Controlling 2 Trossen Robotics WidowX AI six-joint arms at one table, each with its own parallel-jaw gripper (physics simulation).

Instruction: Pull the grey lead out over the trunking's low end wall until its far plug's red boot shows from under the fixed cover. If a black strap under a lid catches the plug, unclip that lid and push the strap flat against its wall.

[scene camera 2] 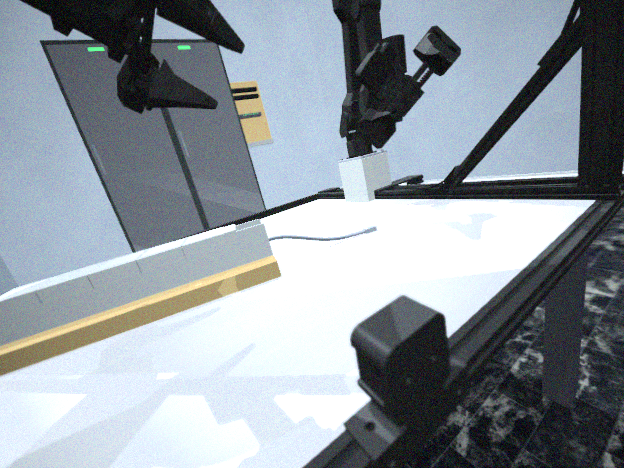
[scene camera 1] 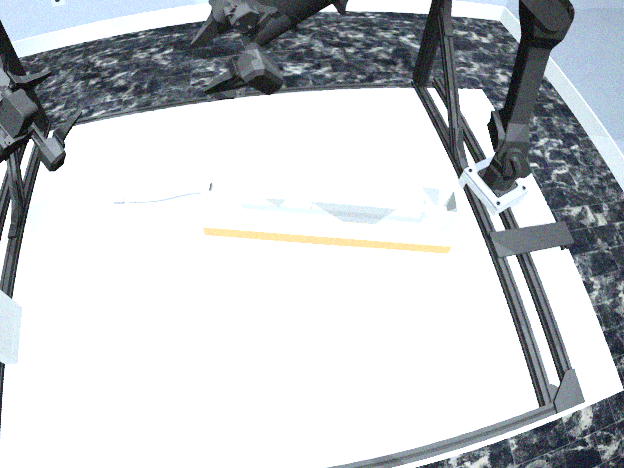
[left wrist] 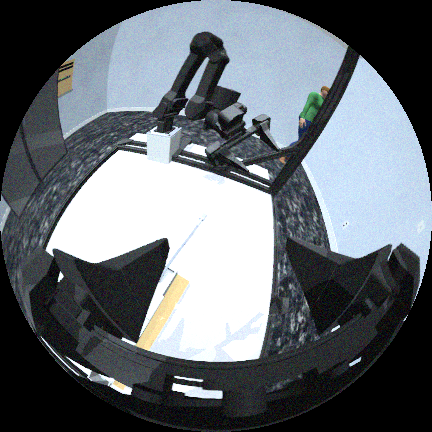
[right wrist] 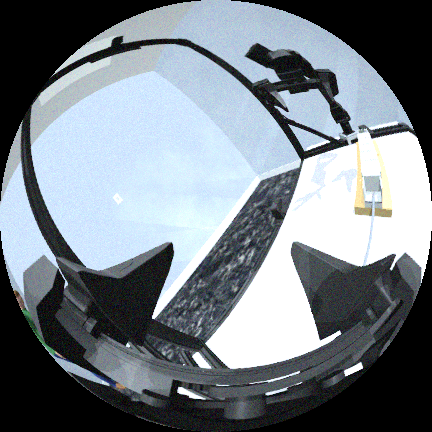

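Note:
The thin grey lead (scene camera 1: 151, 202) (scene camera 2: 322, 238) (left wrist: 185, 242) (right wrist: 371, 235) lies on the table and runs out from one end of the white trunking (scene camera 2: 161, 264) (right wrist: 367, 155). In scene camera 1 the trunking is washed out and the lead leaves its left end. No red boot or black strap can be made out. My left gripper (scene camera 1: 199, 69) (scene camera 2: 229, 77) (left wrist: 229, 244) is open and empty, high above the table, toward the top of scene camera 1. My right gripper (scene camera 1: 65, 93) (right wrist: 234, 248) is open and empty, raised at the left of scene camera 1, apart from the lead.
An orange strip (scene camera 1: 327, 240) (scene camera 2: 151, 307) (left wrist: 165, 310) runs along the trunking's side. Dark frame rails (scene camera 1: 519, 312) edge the table. A white arm mount (scene camera 1: 483, 193) (scene camera 2: 355, 178) (left wrist: 159, 147) stands at each side. A black block (scene camera 2: 400, 352) is fixed at the near rail in scene camera 2.

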